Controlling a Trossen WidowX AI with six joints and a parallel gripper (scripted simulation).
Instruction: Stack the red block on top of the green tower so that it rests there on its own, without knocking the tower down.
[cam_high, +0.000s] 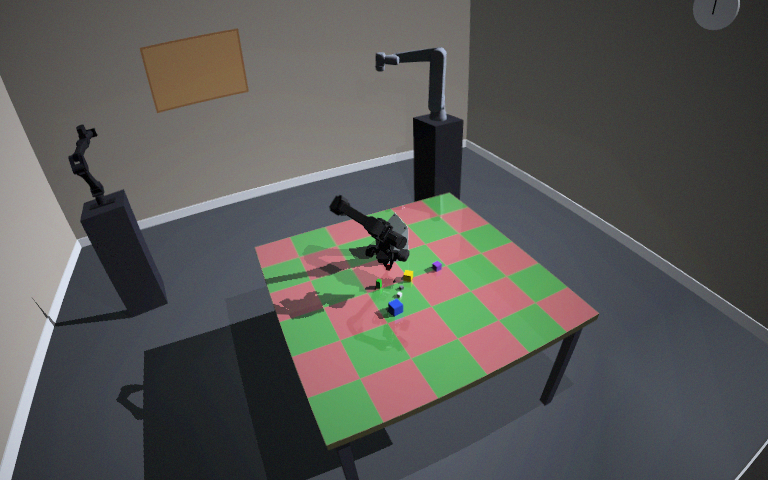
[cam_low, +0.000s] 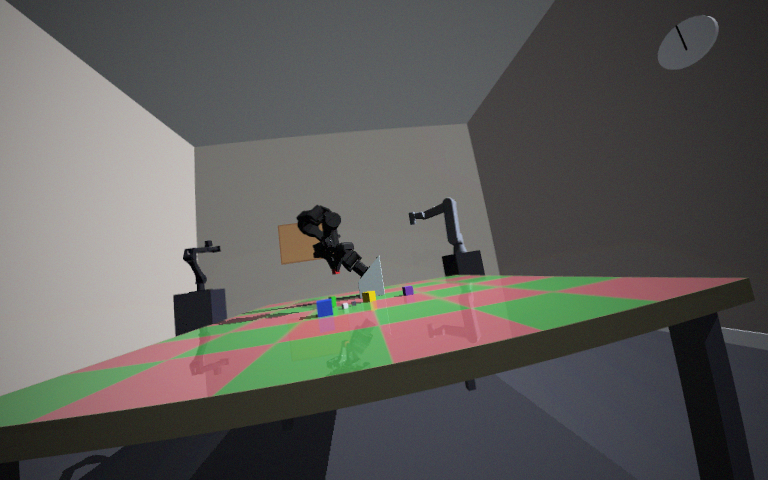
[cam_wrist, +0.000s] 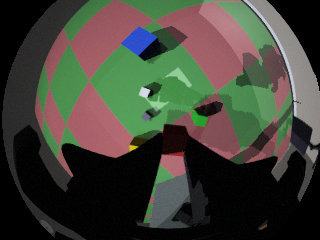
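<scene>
My gripper tip is 130 mm above the tiny white cube, 60 mm short of it and 10 mm to the right of it. Also, from my gripper tip: yellow block 120 mm to the left, 120 mm below, 20 mm behind; then blue block 130 mm ahead, 110 mm below, 50 mm to the right; then red block right at my gripper tip.
</scene>
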